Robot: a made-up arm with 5 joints.
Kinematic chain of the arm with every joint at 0, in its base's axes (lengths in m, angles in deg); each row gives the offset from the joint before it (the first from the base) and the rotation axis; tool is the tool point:
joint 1: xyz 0 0 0.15 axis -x
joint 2: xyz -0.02 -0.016 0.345 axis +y
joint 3: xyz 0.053 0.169 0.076 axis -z
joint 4: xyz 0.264 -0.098 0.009 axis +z
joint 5: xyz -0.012 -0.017 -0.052 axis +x
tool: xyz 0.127 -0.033 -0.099
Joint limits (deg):
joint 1: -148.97..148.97
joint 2: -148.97..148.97
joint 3: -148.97..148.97
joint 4: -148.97..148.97
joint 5: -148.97..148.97
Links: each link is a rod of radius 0.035 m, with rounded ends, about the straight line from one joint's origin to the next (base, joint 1, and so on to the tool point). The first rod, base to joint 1, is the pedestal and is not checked.
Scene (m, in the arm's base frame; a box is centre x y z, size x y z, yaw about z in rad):
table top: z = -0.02
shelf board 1: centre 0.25 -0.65 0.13 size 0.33 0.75 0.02 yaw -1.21
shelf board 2: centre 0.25 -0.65 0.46 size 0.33 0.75 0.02 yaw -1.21
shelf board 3: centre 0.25 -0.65 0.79 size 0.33 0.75 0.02 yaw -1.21
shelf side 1: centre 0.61 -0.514 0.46 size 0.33 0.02 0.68 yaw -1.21
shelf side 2: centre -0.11 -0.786 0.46 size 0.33 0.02 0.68 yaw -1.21
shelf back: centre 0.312 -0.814 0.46 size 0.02 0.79 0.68 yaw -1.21
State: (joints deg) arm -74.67 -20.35 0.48 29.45 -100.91
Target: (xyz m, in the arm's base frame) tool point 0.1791 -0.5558 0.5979
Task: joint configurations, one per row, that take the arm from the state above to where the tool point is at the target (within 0.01 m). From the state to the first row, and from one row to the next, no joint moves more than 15 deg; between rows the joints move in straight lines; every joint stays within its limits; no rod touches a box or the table.
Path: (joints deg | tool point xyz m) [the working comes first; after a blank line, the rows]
Joints at the target: -42.53 -47.70 17.64 24.34 -108.41
Straight joint move there: touches shelf board 2.

1: -61.36 -8.87 7.24 24.25 -96.92 | 0.4078 -0.4545 0.3409
2: -48.06 2.60 14.00 19.06 -92.93 | 0.3929 -0.3688 0.3341
3: -34.75 14.08 20.75 13.86 -88.94 | 0.3500 -0.3143 0.3194
4: -21.44 25.55 27.51 8.66 -84.96 | 0.2865 -0.2867 0.3187
5: -19.25 11.32 32.00 9.07 -88.40 | 0.2722 -0.3257 0.4080
6: -17.05 -2.92 36.49 9.48 -91.84 | 0.2334 -0.3522 0.4888
7: -14.86 -17.15 40.98 9.88 -95.28 | 0.1761 -0.3656 0.5537
8: -12.66 -31.39 45.47 10.29 -98.72 | 0.1079 -0.3671 0.5979
9: -22.62 -36.82 36.19 14.97 -101.95 | 0.1501 -0.4291 0.5990
10: -32.57 -42.26 26.92 19.66 -105.18 | 0.1743 -0.4913 0.6005
11: -42.53 -47.70 17.64 24.34 -108.41 | 0.1791 -0.5558 0.5979

